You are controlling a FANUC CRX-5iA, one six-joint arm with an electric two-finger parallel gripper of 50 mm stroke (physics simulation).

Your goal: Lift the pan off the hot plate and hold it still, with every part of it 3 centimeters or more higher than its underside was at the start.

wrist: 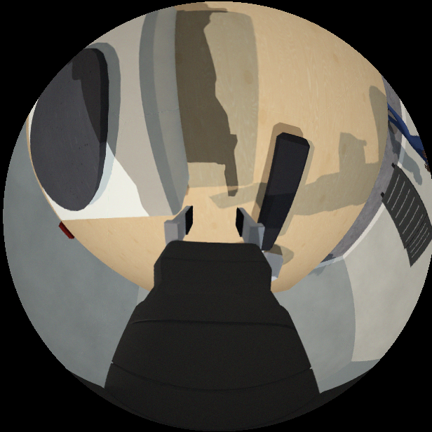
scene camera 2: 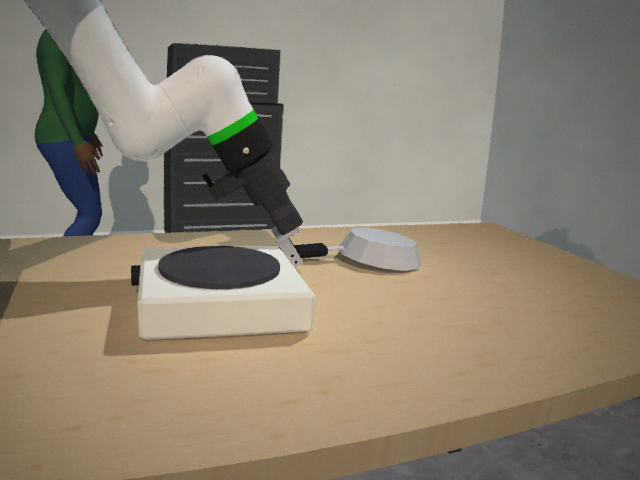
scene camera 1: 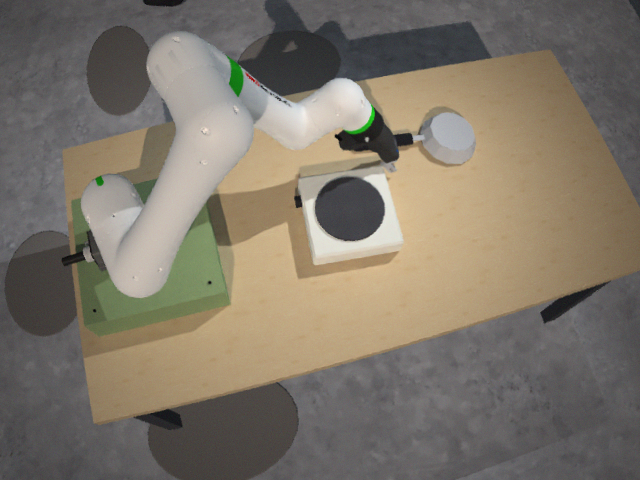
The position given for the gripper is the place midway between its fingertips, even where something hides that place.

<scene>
In view: the gripper (scene camera 2: 295,260), a white hot plate (scene camera 2: 209,291) and a grey pan (scene camera 2: 379,248).
The grey pan is seen too in the wrist view (wrist: 290,152) and in scene camera 1 (scene camera 1: 448,137). The gripper is seen too in the wrist view (wrist: 214,215) and in scene camera 1 (scene camera 1: 391,162).
</scene>
